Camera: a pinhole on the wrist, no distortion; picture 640 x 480 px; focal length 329.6 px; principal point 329.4 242.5 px. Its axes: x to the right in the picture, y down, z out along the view. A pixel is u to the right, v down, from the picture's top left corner.
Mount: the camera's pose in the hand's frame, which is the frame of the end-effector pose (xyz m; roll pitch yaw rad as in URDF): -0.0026 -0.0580 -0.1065 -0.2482 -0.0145 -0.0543
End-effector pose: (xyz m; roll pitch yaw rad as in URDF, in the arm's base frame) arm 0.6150 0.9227 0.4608 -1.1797 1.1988 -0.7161
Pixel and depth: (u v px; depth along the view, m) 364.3 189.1 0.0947
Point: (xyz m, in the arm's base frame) 0.6273 0.8734 0.4701
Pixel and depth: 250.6 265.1 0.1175
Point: 0.6190 0.9154 0.4963
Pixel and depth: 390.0 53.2 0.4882
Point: 1.1021 0.9260 0.5272
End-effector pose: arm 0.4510 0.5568 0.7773 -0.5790 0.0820 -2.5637
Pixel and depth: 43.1 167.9 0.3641
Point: 0.7688 0.6238 1.0393
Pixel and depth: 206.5 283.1 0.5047
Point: 0.7630 0.3856 1.0224
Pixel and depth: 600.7 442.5 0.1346
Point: 0.3822 0.4602 0.7464
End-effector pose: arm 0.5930 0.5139 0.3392 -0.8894 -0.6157 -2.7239
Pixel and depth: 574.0 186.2 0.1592
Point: 0.5525 0.4837 0.4665
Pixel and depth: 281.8 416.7 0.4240
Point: 0.7512 0.1892 0.2683
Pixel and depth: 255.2 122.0 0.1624
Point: 0.6782 0.5472 0.3946
